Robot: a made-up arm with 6 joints. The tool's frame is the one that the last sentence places.
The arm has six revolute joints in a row. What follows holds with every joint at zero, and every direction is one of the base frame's. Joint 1 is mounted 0.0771 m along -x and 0.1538 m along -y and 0.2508 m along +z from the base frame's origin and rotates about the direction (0.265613, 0.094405, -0.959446), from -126.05 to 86.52 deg. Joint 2 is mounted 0.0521 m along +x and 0.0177 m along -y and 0.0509 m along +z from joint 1 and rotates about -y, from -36.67 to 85.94 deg. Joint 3 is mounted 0.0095 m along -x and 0.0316 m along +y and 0.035 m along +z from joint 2 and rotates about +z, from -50.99 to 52.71 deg. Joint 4 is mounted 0.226 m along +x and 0.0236 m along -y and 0.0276 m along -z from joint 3 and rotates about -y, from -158.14 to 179.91 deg. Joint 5 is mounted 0.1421 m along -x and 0.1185 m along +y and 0.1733 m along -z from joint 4 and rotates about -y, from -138.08 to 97.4 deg. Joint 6 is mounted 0.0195 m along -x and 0.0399 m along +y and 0.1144 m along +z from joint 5 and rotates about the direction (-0.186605, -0.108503, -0.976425), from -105.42 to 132.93 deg. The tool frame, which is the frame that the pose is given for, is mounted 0.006 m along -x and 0.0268 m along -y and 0.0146 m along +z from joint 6; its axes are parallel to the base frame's.
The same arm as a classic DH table. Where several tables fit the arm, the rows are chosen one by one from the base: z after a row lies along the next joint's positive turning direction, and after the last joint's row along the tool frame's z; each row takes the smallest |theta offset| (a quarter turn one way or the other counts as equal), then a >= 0, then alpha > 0; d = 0 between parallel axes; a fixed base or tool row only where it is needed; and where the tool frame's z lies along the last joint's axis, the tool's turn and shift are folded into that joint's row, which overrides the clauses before.
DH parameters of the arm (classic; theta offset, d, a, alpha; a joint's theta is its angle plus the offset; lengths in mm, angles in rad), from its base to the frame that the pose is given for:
base (fixed): -1.2293 -171.8 119.1 -2.8558
joint 1: -1.2422 -475.7 63.8 -1.6653
joint 2: -0.2701 -17.2 -9.5 -1.5708
joint 3: 0.0000 7.4 226.0 1.5708
joint 4: 0.8840 0.0 -224.1 0.0000
joint 5: -1.0728 -122.9 -40.6 1.4621
joint 6: 1.0544 -22.9 20.2 -2.9240
tool (fixed): 1.0441 99.0 0.0 0.0000
Joint limits (rad, base to tool): -2.2000..1.5101 -0.6400..1.4999 -0.8899..0.9200 -2.7601..3.1400 -2.4100..1.7000 -1.8399..2.3201

